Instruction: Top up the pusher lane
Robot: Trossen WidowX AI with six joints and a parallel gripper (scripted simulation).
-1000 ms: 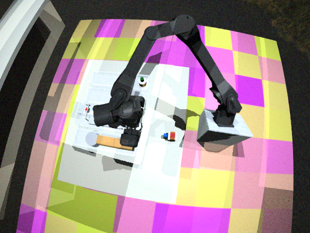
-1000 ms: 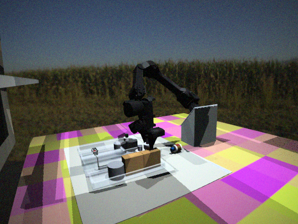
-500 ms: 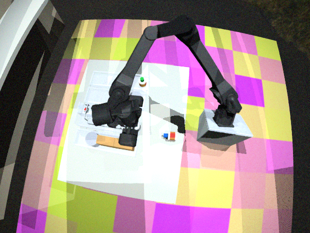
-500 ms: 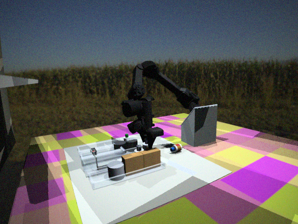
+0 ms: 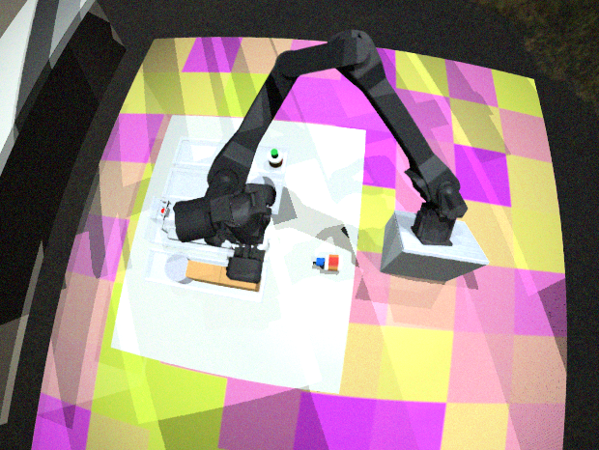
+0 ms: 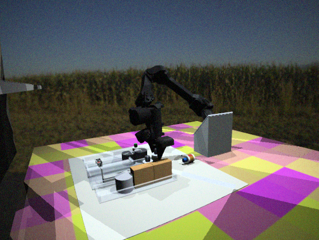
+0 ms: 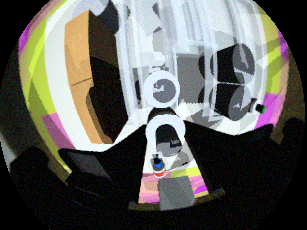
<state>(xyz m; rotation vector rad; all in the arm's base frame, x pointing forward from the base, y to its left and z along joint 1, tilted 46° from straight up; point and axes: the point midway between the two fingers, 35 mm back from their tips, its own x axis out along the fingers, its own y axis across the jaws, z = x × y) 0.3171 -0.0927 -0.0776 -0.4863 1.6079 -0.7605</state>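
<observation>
Right now my gripper tip is 150 mm short of the clear lane rack, 40 mm to the left of it and 40 mm above it. Also, from my gripper tip: red mark (220 mm ahead, 70 mm to the right, 10 mm above).
</observation>
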